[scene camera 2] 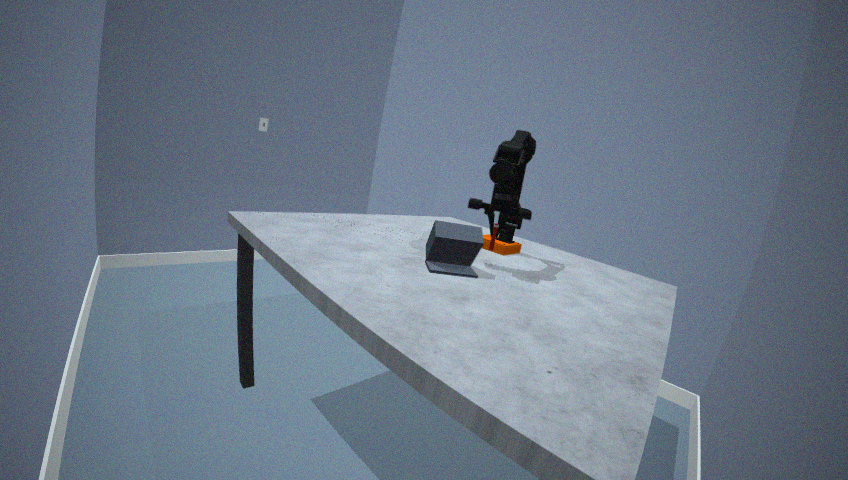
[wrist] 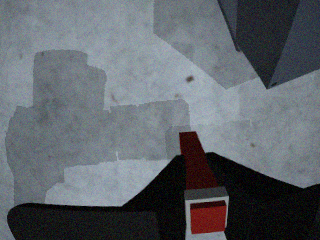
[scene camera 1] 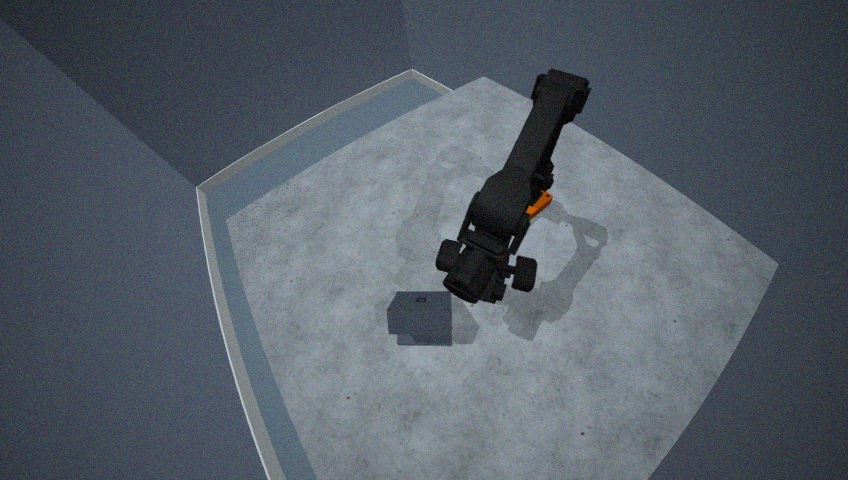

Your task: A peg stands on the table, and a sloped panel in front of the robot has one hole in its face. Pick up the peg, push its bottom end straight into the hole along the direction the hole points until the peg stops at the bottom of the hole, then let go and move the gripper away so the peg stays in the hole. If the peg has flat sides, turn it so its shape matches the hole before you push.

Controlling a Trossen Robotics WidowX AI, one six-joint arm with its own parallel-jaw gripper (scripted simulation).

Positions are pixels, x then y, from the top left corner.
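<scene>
Gripper: visible in scene camera 1 [482, 279], scene camera 2, the wrist view. On the gripper, [scene camera 2: 502, 222] and [wrist: 161, 202]: same spot.
</scene>
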